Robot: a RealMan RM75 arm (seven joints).
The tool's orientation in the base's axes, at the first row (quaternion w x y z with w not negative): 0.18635 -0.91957 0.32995 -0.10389
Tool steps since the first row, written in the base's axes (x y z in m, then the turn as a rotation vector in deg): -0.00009 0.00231 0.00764 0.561 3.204 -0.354; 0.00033 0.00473 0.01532 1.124 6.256 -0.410; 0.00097 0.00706 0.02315 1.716 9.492 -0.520; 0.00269 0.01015 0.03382 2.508 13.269 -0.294; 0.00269 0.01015 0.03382 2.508 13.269 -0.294; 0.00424 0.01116 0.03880 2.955 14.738 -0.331; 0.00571 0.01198 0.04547 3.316 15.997 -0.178; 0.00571 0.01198 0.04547 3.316 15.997 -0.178; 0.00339 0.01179 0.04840 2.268 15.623 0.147; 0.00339 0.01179 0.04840 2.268 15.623 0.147; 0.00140 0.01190 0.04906 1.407 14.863 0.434
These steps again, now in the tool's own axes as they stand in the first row. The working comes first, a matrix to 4 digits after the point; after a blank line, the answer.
The tool's axes in the first row as the columns of a matrix, in the base's axes (used below as rounded here):
0.7607 -0.5681 0.3140
-0.6455 -0.7128 0.2742
0.0681 -0.4113 -0.9090

-0.00104 -0.00474 -0.00634 -1.666 -2.457 1.376; -0.00176 -0.00986 -0.01253 -3.211 -4.929 2.441; -0.00224 -0.01511 -0.01880 -4.857 -7.527 3.614; -0.00220 -0.02267 -0.02711 -6.677 -10.762 4.693; -0.00220 -0.02267 -0.02711 -6.677 -10.762 4.693; -0.00134 -0.02632 -0.03088 -7.288 -12.048 5.270; -0.00029 -0.03049 -0.03625 -7.816 -13.213 5.589; -0.00029 -0.03049 -0.03625 -7.816 -13.213 5.589; -0.00174 -0.03024 -0.03970 -8.349 -12.485 4.862; -0.00174 -0.03024 -0.03970 -8.349 -12.485 4.862; -0.00328 -0.02946 -0.04089 -8.494 -11.572 4.123
